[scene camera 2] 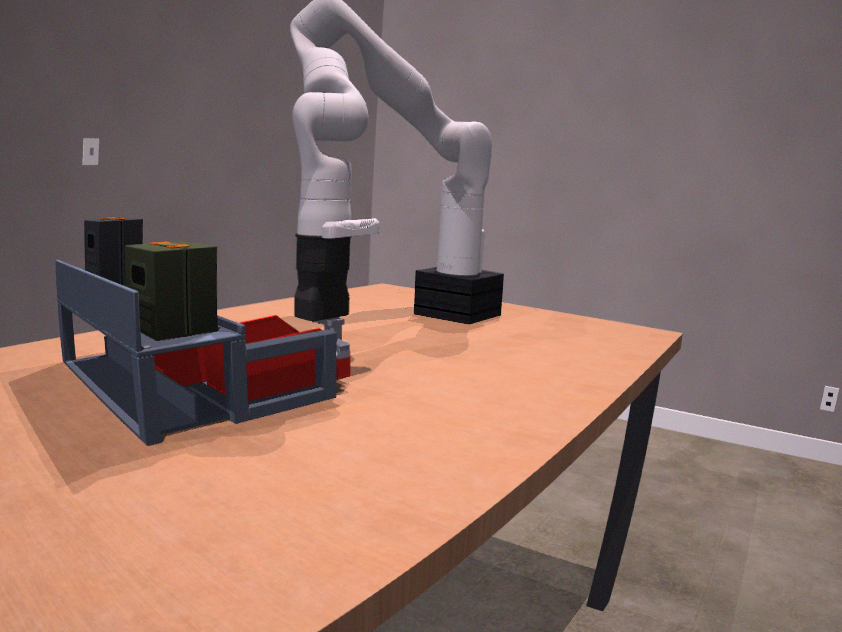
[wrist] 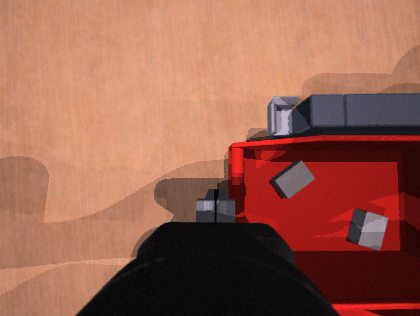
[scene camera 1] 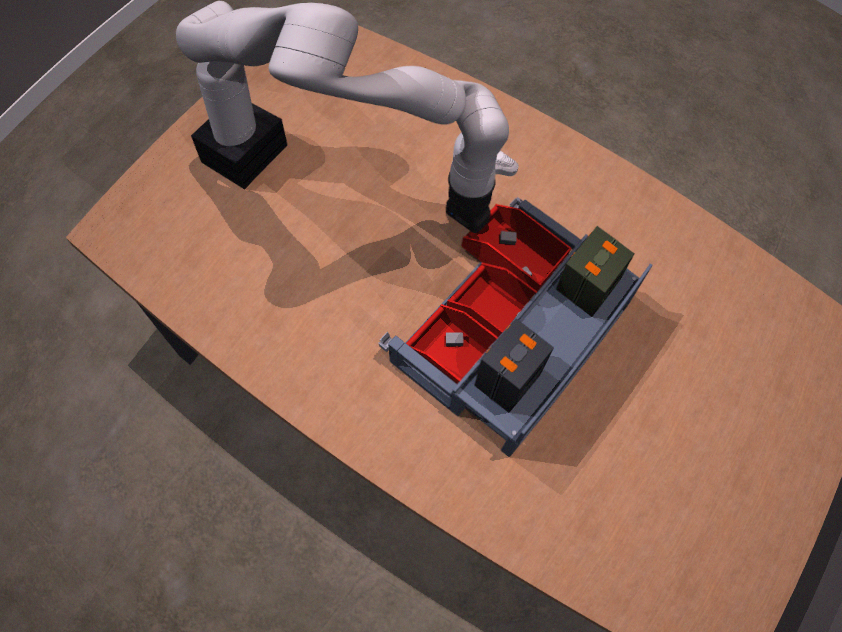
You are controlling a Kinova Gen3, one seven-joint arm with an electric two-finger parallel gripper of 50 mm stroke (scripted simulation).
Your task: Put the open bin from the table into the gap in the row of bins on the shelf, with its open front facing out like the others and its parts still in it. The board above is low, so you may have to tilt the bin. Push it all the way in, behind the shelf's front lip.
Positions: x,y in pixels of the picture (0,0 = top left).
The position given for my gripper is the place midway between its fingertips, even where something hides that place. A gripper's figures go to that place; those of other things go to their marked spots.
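Labels:
A red open bin [wrist: 367,172] is 0.24 m from the lens. A grey part [wrist: 296,176] is 0.19 m from the lens. My gripper [wrist: 216,200] is 0.19 m from the lens. The marked spots on the red open bin and the grey part are 0.08 m apart.

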